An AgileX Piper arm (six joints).
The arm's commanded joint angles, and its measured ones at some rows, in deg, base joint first. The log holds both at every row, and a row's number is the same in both.
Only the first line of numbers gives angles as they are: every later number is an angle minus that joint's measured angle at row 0.
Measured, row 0:
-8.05, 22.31, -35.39, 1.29, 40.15, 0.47
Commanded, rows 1 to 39:
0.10, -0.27, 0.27, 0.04, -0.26, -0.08
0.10, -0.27, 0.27, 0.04, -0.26, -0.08
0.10, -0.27, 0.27, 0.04, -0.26, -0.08
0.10, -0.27, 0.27, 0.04, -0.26, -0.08
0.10, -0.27, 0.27, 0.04, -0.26, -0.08
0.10, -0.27, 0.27, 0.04, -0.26, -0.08
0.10, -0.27, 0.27, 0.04, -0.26, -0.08
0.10, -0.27, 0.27, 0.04, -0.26, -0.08
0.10, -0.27, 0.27, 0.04, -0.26, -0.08
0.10, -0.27, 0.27, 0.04, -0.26, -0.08
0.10, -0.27, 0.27, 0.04, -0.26, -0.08
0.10, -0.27, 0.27, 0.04, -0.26, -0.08
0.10, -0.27, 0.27, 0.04, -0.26, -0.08
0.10, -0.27, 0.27, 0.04, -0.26, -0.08
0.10, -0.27, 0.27, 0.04, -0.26, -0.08
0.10, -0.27, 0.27, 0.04, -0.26, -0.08
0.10, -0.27, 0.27, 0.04, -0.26, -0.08
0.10, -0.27, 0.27, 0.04, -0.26, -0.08
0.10, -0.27, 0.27, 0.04, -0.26, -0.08
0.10, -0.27, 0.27, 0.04, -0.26, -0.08
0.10, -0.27, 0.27, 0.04, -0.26, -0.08
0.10, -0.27, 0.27, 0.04, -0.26, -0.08
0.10, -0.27, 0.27, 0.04, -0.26, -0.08
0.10, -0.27, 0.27, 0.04, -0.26, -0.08
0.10, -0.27, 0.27, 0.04, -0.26, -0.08
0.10, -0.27, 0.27, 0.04, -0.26, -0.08
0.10, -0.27, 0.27, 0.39, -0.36, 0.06
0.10, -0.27, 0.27, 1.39, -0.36, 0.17
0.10, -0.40, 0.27, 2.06, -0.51, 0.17
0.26, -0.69, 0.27, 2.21, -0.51, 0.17
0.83, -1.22, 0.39, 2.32, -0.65, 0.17
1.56, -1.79, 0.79, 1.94, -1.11, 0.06
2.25, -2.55, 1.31, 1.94, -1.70, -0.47
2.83, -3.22, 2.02, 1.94, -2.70, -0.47
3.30, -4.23, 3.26, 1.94, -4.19, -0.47
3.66, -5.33, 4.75, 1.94, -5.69, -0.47
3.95, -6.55, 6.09, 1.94, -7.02, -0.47
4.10, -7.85, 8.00, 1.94, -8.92, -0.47
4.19, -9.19, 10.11, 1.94, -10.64, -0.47
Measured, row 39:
3.45, -4.92, 4.30, 1.92, -4.89, -0.11
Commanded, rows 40 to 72:
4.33, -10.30, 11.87, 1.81, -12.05, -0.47
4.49, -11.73, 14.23, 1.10, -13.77, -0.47
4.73, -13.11, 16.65, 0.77, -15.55, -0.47
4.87, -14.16, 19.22, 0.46, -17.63, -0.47
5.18, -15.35, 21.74, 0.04, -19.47, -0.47
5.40, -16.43, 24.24, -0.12, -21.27, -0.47
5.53, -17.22, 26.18, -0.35, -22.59, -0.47
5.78, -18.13, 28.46, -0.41, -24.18, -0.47
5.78, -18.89, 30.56, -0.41, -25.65, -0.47
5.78, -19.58, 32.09, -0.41, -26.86, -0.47
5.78, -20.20, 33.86, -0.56, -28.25, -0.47
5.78, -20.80, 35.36, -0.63, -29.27, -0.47
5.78, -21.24, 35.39, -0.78, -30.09, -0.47
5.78, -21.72, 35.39, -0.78, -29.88, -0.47
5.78, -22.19, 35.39, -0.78, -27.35, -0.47
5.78, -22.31, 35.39, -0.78, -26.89, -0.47
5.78, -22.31, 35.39, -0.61, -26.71, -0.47
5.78, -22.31, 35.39, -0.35, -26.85, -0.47
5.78, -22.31, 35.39, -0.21, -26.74, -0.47
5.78, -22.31, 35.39, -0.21, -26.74, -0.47
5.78, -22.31, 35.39, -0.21, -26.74, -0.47
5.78, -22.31, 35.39, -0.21, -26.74, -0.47
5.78, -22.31, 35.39, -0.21, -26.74, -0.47
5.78, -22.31, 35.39, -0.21, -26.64, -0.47
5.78, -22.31, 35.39, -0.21, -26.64, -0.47
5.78, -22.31, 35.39, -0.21, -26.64, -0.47
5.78, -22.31, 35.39, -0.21, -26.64, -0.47
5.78, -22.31, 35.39, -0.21, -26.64, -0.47
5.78, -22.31, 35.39, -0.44, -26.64, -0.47
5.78, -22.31, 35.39, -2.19, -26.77, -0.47
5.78, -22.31, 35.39, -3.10, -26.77, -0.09
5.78, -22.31, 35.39, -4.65, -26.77, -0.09
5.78, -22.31, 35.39, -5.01, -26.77, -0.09
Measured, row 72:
5.72, -21.93, 35.14, -2.09, -26.80, -0.11
